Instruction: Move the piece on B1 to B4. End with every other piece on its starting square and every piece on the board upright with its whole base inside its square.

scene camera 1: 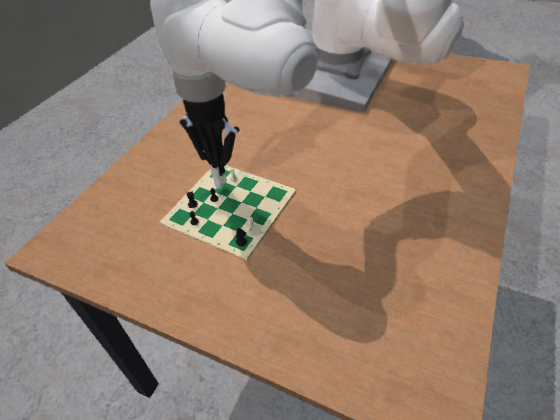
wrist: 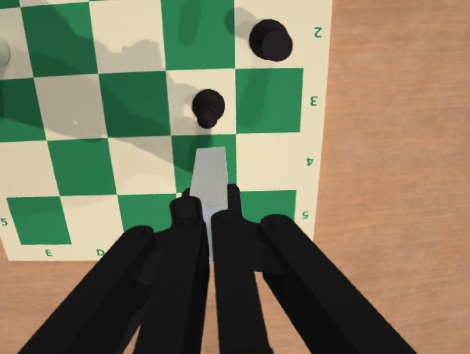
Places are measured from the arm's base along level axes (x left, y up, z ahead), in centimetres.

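Pixels of known places: gripper, fingertip midpoint: (scene camera 1: 220,184) (wrist: 213,169); arm's base, link origin: (scene camera 1: 335,58).
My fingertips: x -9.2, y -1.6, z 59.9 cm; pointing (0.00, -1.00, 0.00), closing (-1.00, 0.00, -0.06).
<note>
For each thing: its top centre in the pictures, then the offset to it from my fingertips. "pt": a spot on its surface instead. Level surfaces: height alone.
- Square B4, surface spot: (wrist: 183,167) (scene camera 1: 230,190) pt dx +1.9, dy -1.7, dz -0.3 cm
- white piece, top centre: (scene camera 1: 232,168) dx +1.1, dy +1.5, dz -4.1 cm
- taller black piece, top centre: (wrist: 277,46) (scene camera 1: 189,193) dx -4.0, dy +1.6, dz +6.4 cm
- white pawn, top centre: (scene camera 1: 250,217) dx +11.2, dy +1.5, dz +8.3 cm
- wooden table, surface height: dy -2.3 cm
The black pawn (scene camera 1: 194,218) on B1 stands upright in scene camera 1; it does not show in the wrist view. Square B4 (scene camera 1: 226,190) (wrist: 183,167) is green, partly hidden by the fingertips; no piece shows on its visible part. My gripper (scene camera 1: 219,183) (wrist: 213,169) is shut and empty, pointing down, its tips above the B4 area. Another black pawn (scene camera 1: 213,195) (wrist: 208,106) stands upright on B3, close in front of the tips in the wrist view. A white piece (scene camera 1: 233,175) stands on B5, hidden by the fingers in the wrist view.
A taller black piece (scene camera 1: 192,200) (wrist: 270,41) stands on A2. A white pawn (scene camera 1: 251,223) (wrist: 3,53) is on E2, and a black piece (scene camera 1: 241,237) on E1. The board (scene camera 1: 295,191) (wrist: 317,130) lies on the wooden table (scene camera 1: 150,280) (wrist: 400,150).
</note>
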